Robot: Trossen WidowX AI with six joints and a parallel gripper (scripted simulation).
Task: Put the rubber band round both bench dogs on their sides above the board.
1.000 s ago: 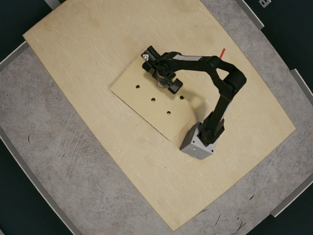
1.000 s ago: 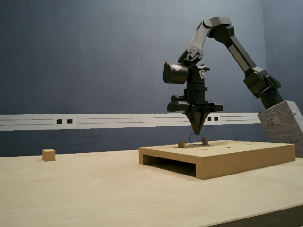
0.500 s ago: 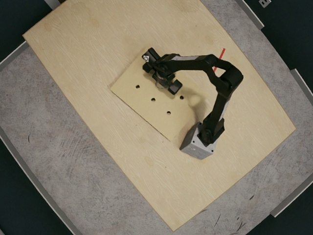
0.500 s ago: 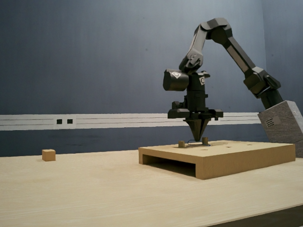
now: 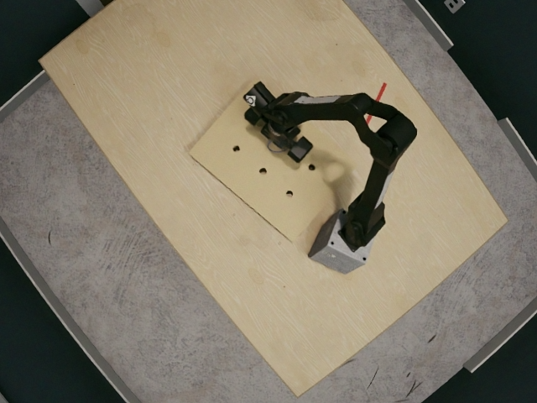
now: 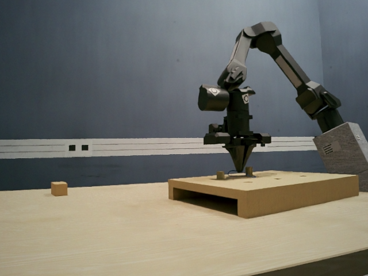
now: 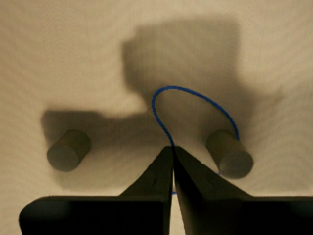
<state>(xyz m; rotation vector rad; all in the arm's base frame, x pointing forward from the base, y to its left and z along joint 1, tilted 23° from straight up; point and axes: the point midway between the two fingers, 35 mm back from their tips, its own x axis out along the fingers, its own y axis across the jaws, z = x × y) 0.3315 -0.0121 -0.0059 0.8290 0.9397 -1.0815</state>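
Right now my hand is 40 mm past the wooden board, 40 mm to the right of it and 70 mm above it. The rest, counted from my hand: red strip 90 mm behind, 310 mm to the right, 90 mm below; small wooden cube 450 mm ahead, 270 mm to the right, 80 mm below.
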